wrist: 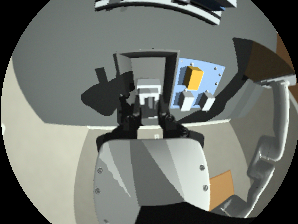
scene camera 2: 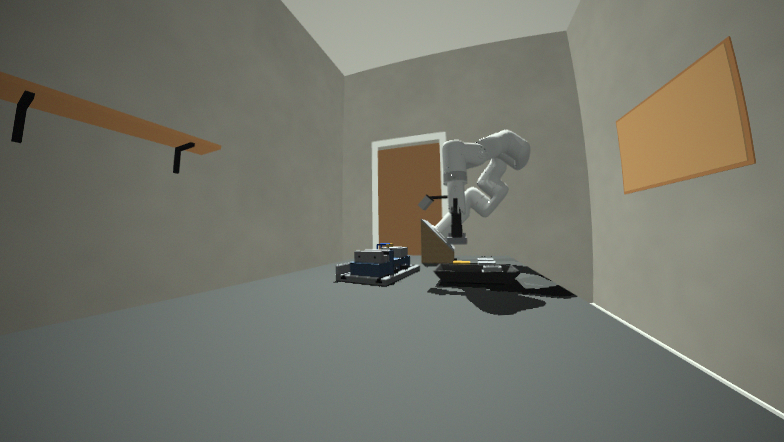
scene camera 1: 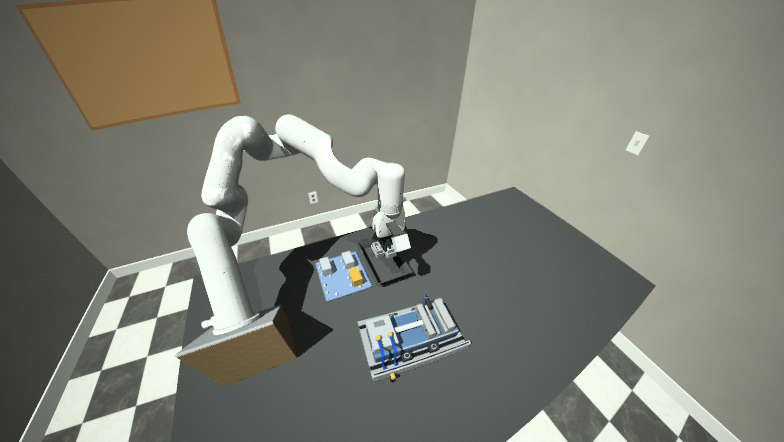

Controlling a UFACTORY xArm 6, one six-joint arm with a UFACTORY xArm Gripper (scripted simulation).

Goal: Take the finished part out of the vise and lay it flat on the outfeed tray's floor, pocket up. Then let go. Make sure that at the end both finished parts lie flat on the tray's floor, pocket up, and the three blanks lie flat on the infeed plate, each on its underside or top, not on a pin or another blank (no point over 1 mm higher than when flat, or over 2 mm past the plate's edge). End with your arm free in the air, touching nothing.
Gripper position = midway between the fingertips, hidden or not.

In view: the gripper (scene camera 1: 388, 247) and a blue plate (wrist: 210, 76).
The gripper shows as well in the wrist view (wrist: 149, 101) and in scene camera 2 (scene camera 2: 457, 237).
